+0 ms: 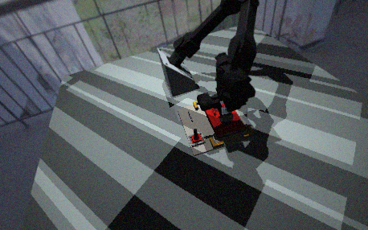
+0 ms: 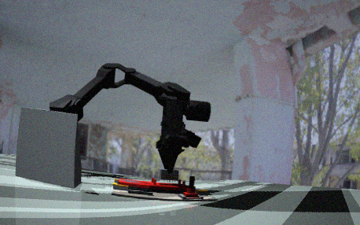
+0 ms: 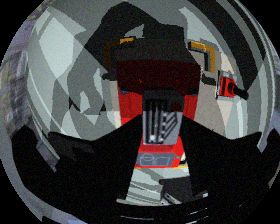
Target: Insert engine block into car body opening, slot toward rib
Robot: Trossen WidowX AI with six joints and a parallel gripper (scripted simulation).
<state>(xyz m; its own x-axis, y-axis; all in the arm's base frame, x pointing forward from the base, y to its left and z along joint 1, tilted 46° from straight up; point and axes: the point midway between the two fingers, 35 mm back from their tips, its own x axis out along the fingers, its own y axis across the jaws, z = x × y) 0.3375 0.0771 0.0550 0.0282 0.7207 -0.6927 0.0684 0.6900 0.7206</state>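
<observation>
My gripper tip is now 1 cm above the engine block. Round my gripper tip: black post (13 cm to the right, 3 cm below, 3 cm ahead); then light baseplate (5 cm below, 3 cm to the right, 3 cm behind).
</observation>
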